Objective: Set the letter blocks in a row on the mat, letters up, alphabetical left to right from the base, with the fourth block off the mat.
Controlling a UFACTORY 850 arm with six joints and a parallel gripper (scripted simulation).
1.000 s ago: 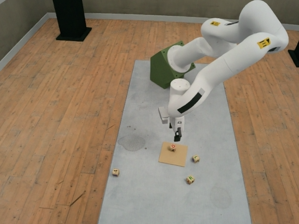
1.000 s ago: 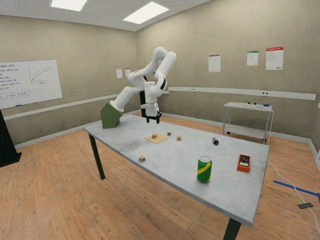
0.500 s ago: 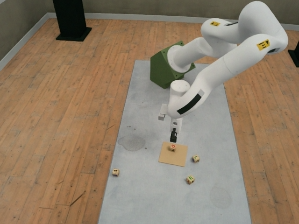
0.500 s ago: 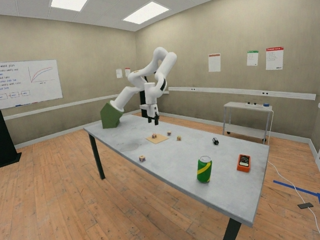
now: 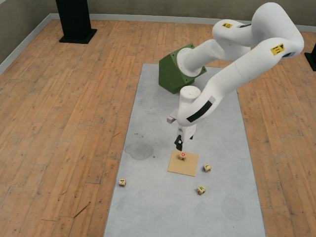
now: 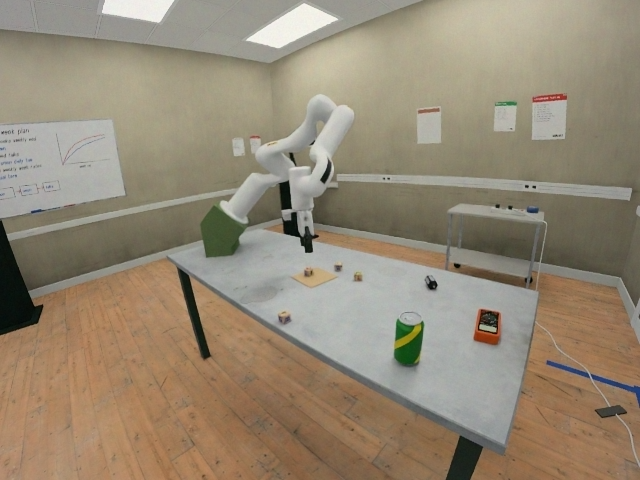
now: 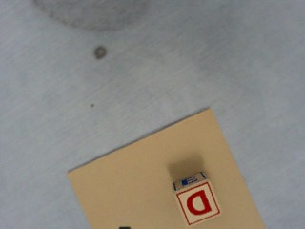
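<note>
Right now my hand is 13 cm above the tan square mat, 3 cm short of it and 1 cm to the right of it. The rest, counted from my hand: block marked 4: 27 cm to the right, 20 cm ahead, 12 cm below; then green can: 57 cm ahead, 18 cm to the right, 7 cm below; then small black object: 45 cm ahead, 21 cm to the left, 11 cm below.
</note>
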